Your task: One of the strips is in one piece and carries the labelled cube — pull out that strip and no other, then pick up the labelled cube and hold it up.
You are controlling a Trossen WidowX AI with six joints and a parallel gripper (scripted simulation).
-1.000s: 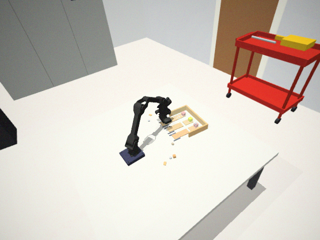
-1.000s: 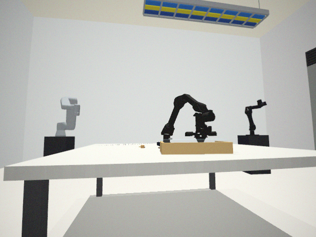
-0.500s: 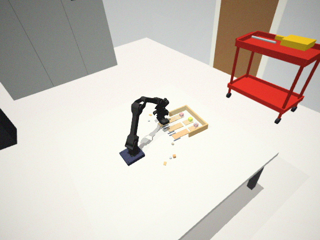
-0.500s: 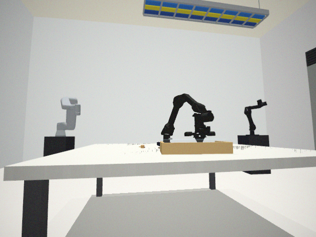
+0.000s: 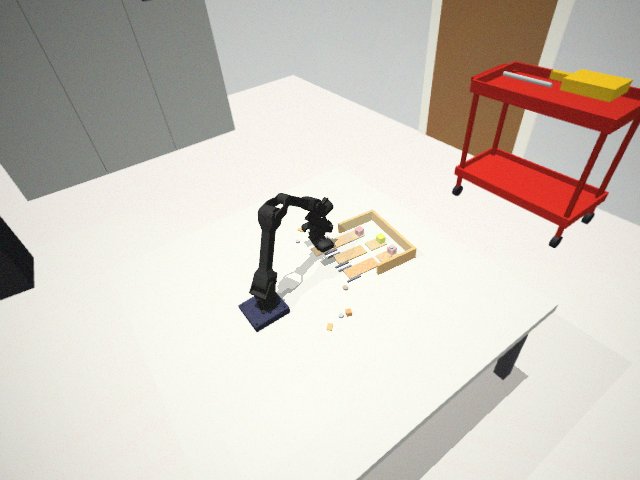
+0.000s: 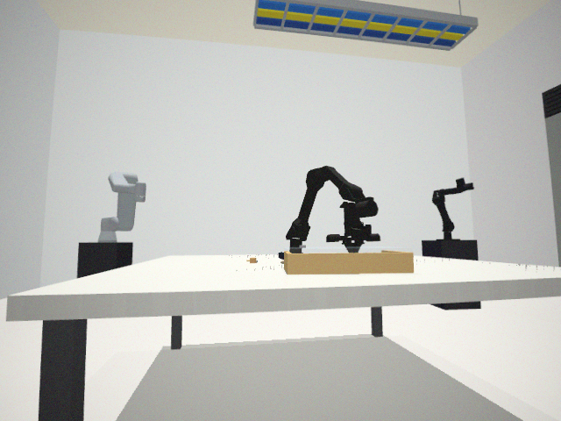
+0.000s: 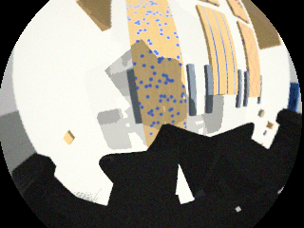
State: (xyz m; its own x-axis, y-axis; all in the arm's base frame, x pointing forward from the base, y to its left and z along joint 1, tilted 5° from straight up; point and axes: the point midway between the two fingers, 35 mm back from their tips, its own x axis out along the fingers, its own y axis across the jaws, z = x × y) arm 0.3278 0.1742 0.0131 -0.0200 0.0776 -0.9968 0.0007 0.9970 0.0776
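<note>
Right now my gripper tip is 10 cm short of the strip.
</note>
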